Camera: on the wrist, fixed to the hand. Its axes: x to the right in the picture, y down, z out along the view.
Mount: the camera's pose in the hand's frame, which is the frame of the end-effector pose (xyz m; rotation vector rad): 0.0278 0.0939 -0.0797 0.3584 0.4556 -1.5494
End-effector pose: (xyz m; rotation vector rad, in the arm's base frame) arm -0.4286 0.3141 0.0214 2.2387 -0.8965 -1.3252
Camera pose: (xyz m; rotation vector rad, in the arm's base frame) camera -0.3796 0.2277 0.0994 -2.4072 -0.8078 0.6528
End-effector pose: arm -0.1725 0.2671 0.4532 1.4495 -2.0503 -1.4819
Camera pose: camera -0.1878 0.1975 0.5575 -2.6051 0.5291 0.5788
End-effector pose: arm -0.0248 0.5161 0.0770 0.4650 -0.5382 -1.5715
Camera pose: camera 0.0958 0.4796 0.0694 -1.6923 -0.0070 2.5965
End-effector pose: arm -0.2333 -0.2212 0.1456 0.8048 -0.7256 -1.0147
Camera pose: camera -0.1164 -0.1996 0.1882 1.9319 0.2943 -1.9511
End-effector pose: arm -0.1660 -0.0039 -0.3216 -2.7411 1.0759 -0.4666
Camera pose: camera -0.2337 -0.0941 -0.2648 -2.5565 -1.2313 -1.2530
